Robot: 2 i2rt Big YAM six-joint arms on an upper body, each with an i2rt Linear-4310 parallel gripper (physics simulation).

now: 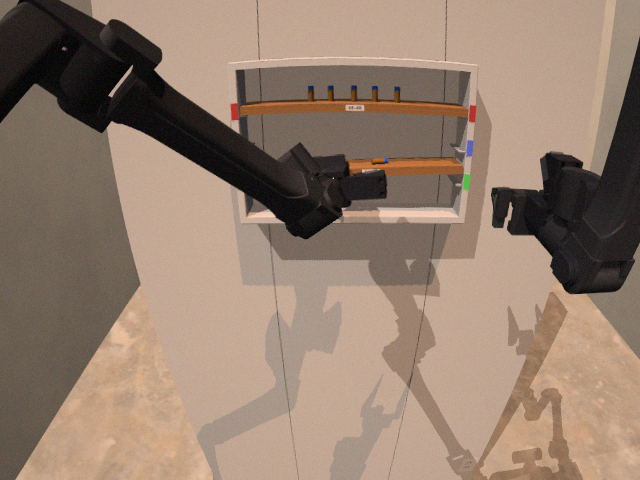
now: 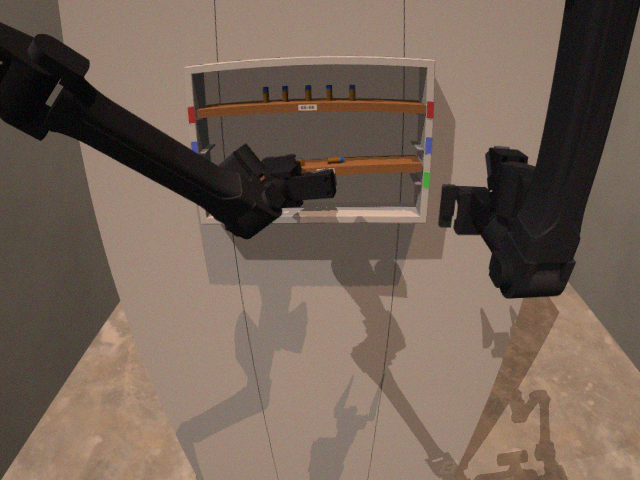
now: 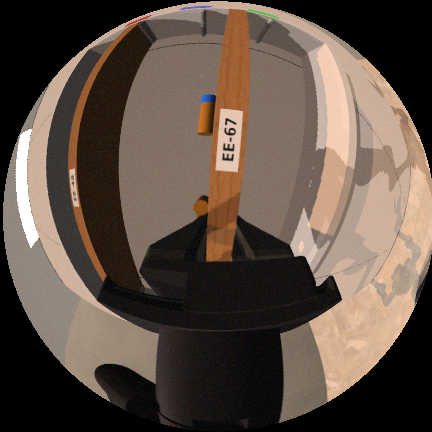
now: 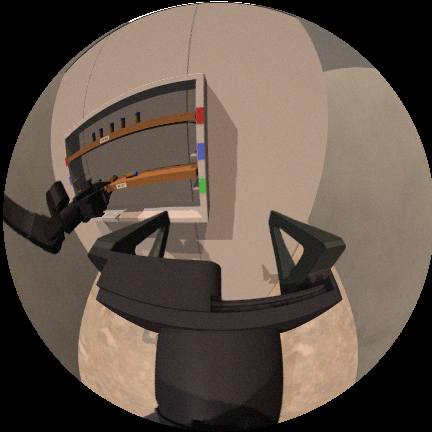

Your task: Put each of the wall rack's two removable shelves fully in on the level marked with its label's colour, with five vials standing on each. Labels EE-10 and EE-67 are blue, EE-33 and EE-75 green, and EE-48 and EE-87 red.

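Places are measured from the left arm's base along level axes (x right, y up, z back), in millimetres.
Where they show: left gripper, fingertip midpoint: [image 3: 218, 216] [image 4: 112, 183]; right gripper, fingertip midpoint: [image 1: 516, 192] [image 2: 469, 190] [image 4: 218, 215].
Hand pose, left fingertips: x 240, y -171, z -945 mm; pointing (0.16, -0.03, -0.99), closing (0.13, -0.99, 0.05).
Things, the pixels of their top centre, and the offset from my left fingertips. "*": a spot on its surface instead.
- EE-48 shelf, middle of its top: [image 3: 90, 175] [image 2: 309, 100] [image 1: 355, 101] [image 4: 112, 133] dx +35, dy +147, dz -3 mm
- EE-67 shelf, middle of its top: [image 3: 193, 178] [image 2: 310, 157] [image 1: 354, 157] [image 4: 117, 174] dx +32, dy +25, dz +0 mm
- tipped vial, middle of its top: [image 3: 194, 202] dx +12, dy +22, dz +2 mm
- white rack frame, surface spot: [image 2: 430, 82] [image 4: 198, 90] [image 1: 473, 86] * dx +274, dy +195, dz +36 mm
The EE-48 shelf [image 1: 289, 109] [image 2: 248, 108] [image 4: 165, 121] sits at the red marks, with several upright vials [image 1: 353, 94] [image 2: 308, 93] [image 4: 138, 118]. The EE-67 shelf [image 1: 413, 168] [image 2: 382, 165] [image 3: 232, 75] [image 4: 165, 175] has its right end between the blue and green marks, above the green bracket. A vial [image 1: 378, 161] [image 2: 336, 160] [image 3: 206, 117] [image 4: 131, 175] lies on its side there; another tipped vial [image 3: 201, 206] is near the fingers; others are hidden. My left gripper [image 3: 218, 216] [image 1: 361, 175] is shut on the EE-67 shelf's front edge. My right gripper [image 4: 218, 215] is open and empty, right of the rack.
The white rack frame [image 1: 470, 87] [image 2: 430, 82] [image 4: 201, 90] surrounds the shelves. Blue-level brackets [image 1: 458, 148] [image 2: 417, 146] stick out above the lower shelf's right end. My left forearm crosses in front of the rack's lower left part.
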